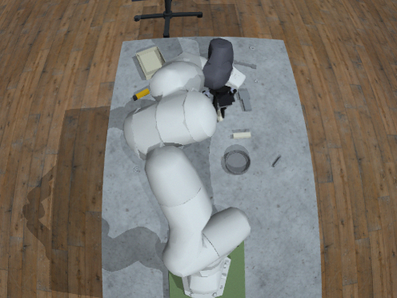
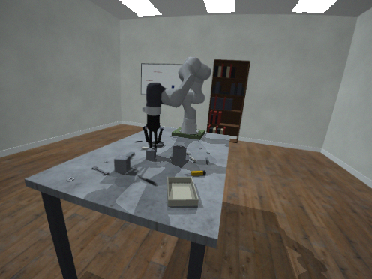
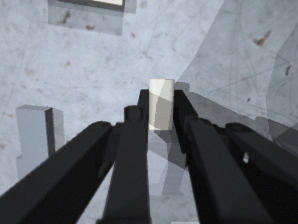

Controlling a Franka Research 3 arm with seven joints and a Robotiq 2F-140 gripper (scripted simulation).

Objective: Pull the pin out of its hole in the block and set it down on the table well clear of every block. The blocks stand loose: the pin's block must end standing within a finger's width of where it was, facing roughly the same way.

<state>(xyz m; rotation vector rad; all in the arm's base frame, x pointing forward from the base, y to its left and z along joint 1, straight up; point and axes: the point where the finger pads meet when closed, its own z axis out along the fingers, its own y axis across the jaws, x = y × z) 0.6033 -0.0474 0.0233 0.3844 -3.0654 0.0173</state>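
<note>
Right now my hand is 4 cm short of the grey block, 3 cm above it and 1 cm to the right of it. Also, from my hand: cream piece 9 cm to the right, 8 cm behind, 5 cm below; wrench 31 cm ahead, 13 cm to the right, 5 cm below; grey cup 20 cm behind, 7 cm to the right, 4 cm below.
</note>
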